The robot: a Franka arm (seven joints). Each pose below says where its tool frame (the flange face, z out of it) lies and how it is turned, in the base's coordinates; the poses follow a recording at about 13 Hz.
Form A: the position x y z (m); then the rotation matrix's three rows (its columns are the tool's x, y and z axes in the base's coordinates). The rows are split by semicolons.
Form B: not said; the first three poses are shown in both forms.
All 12 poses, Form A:
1: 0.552 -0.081 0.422; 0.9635 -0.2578 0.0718; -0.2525 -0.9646 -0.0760; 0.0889 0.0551 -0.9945
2: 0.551 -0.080 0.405; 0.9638 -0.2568 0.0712; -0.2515 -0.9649 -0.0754; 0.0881 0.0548 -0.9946
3: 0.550 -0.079 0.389; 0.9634 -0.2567 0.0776; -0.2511 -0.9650 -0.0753; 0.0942 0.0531 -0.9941
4: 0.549 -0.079 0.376; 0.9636 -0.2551 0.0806; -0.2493 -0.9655 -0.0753; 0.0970 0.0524 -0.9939
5: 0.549 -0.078 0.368; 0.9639 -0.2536 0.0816; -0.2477 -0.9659 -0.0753; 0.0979 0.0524 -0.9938
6: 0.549 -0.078 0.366; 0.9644 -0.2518 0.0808; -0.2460 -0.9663 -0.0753; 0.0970 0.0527 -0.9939
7: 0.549 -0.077 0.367; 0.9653 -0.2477 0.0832; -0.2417 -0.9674 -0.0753; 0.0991 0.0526 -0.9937
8: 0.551 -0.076 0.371; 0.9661 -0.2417 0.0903; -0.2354 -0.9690 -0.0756; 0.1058 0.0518 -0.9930
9: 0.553 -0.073 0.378; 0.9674 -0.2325 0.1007; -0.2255 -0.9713 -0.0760; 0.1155 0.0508 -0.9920
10: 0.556 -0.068 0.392; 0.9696 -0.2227 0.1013; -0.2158 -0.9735 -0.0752; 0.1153 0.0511 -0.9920
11: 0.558 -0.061 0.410; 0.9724 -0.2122 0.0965; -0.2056 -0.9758 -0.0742; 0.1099 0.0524 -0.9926
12: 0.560 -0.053 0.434; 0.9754 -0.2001 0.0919; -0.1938 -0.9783 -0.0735; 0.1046 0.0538 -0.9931
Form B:
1: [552 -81 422 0.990 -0.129 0.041 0.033]
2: [551 -80 405 0.990 -0.128 0.040 0.033]
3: [550 -79 389 0.990 -0.128 0.043 0.032]
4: [549 -79 376 0.990 -0.127 0.045 0.032]
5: [549 -78 368 0.990 -0.127 0.045 0.032]
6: [549 -78 366 0.991 -0.126 0.045 0.032]
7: [549 -77 367 0.991 -0.123 0.046 0.032]
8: [551 -76 371 0.991 -0.120 0.049 0.032]
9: [553 -73 378 0.991 -0.116 0.055 0.032]
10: [556 -68 392 0.992 -0.111 0.055 0.032]
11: [558 -61 410 0.993 -0.105 0.052 0.032]
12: [560 -53 434 0.993 -0.099 0.049 0.032]
